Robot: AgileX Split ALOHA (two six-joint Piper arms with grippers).
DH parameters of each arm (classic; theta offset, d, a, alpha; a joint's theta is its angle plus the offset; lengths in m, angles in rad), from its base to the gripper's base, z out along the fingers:
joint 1: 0 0.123 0 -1.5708
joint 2: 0.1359 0 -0.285 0
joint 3: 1.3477 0 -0.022 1.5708
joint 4: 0 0.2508 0 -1.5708
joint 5: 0 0 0.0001 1.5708
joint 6: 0 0.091 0 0
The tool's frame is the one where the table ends.
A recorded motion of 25 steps. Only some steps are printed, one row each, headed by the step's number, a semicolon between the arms.
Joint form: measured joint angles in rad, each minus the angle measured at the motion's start. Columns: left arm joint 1, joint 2, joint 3, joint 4, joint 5, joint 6; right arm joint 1, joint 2, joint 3, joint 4, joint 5, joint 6.
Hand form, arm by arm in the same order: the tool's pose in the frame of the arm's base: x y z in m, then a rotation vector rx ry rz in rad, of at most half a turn. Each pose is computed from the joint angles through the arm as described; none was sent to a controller.
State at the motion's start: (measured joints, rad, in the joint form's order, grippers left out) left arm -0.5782 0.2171 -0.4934 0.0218 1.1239 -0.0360; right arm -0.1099 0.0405 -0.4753 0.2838 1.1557 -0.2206
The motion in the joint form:
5: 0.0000 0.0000 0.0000 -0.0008 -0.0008 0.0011; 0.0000 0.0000 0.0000 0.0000 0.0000 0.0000
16: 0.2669 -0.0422 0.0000 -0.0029 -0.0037 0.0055; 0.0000 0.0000 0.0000 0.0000 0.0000 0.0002
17: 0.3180 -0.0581 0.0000 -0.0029 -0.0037 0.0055; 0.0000 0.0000 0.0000 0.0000 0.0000 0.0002
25: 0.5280 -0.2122 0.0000 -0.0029 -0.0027 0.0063; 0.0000 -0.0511 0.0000 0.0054 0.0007 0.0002
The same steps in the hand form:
5: 0.0219 -0.0123 0.2685 0.6308 2.2606 -0.2786; 0.0000 0.0235 0.2661 -0.1386 2.1657 0.1616
16: 0.0186 -0.0044 0.2697 0.3210 2.2673 -0.1543; 0.0000 0.0235 0.2661 -0.1384 2.1657 0.1617
17: 0.0166 -0.0028 0.2699 0.2608 2.2575 -0.1300; 0.0000 0.0235 0.2661 -0.1384 2.1657 0.1617
25: -0.0060 0.0019 0.2707 0.0202 2.1161 -0.0247; -0.0073 0.0247 0.2658 -0.1448 2.1153 0.1571

